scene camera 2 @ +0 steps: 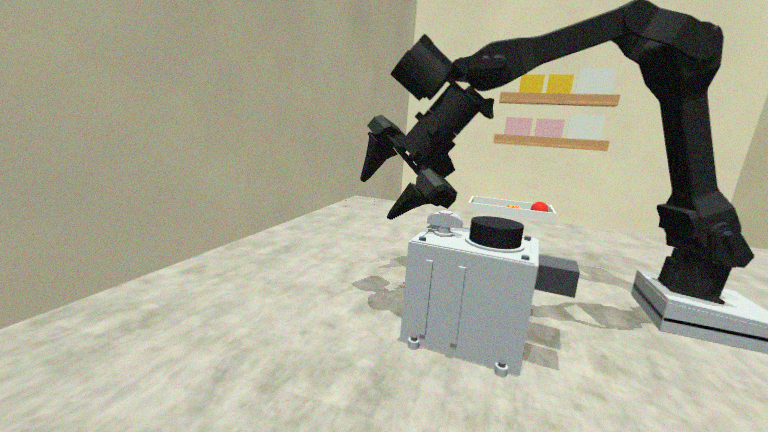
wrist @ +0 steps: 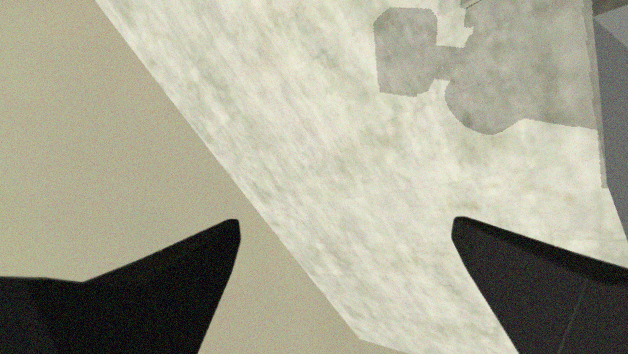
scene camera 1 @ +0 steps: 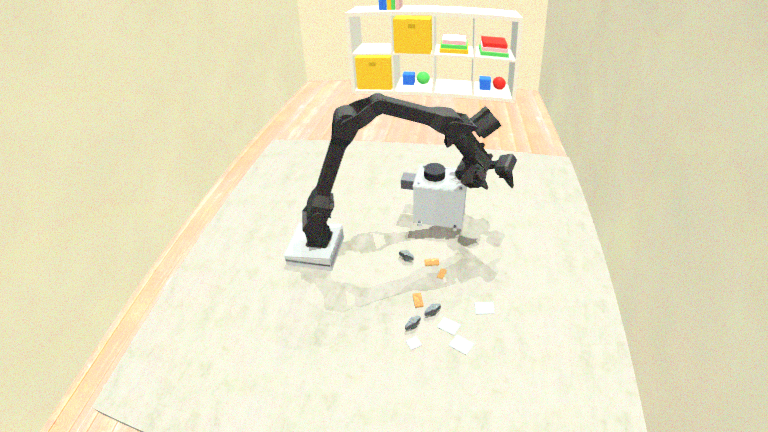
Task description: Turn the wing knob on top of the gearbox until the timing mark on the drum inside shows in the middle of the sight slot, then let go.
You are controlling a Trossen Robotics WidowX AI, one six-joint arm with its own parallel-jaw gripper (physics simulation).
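Frame: origin at the arm's base, x back, y left, z down, level; metres.
Where they show: gripper, between the fingertips: (scene camera 2: 374, 198) (wrist: 345, 228) (scene camera 1: 499, 187); arm's base, origin of its link: (scene camera 2: 688, 290) (scene camera 1: 319, 239).
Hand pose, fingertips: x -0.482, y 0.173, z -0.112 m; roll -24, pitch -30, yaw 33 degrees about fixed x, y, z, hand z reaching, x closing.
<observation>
Things, the pixels of their centre, and the offset from my fingertips. "spot": a spot on its surface instead.
- pale grey gearbox, middle of its body: (scene camera 2: 489, 279) (scene camera 1: 433, 190) dy +0.056, dx +0.193, dz +0.075 m
- light grey wing knob, middle of its body: (scene camera 2: 445, 218) dy +0.054, dx +0.126, dz +0.002 m
- round black cap, a spot on its surface: (scene camera 2: 496, 232) spot: dy +0.088, dx +0.195, dz +0.001 m
- dark block, a spot on its surface: (scene camera 2: 557, 276) spot: dy +0.080, dx +0.269, dz +0.044 m
The pale grey gearbox (scene camera 1: 439, 206) (scene camera 2: 477, 317) stands upright on the mottled surface; part of its side (wrist: 612, 125) shows at the right edge of the wrist view. The light grey wing knob (scene camera 2: 444, 220) is on its top, beside a round black cap (scene camera 1: 434, 172) (scene camera 2: 496, 232). The arm hides the knob in scene camera 1. My gripper (scene camera 1: 499, 185) (scene camera 2: 376, 198) (wrist: 345, 228) is open and empty, tilted, above and to the outer side of the knob. The nearer finger is close to the knob but appears apart from it. The sight slot and timing mark cannot be made out.
A dark block (scene camera 1: 407, 181) (scene camera 2: 557, 276) sticks out from the gearbox's side towards the arm's base (scene camera 1: 313, 252). Several small dark, orange and white pieces lie in front of the gearbox. A white tray (scene camera 2: 546, 216) with a red ball (scene camera 2: 539, 206) is behind it.
</observation>
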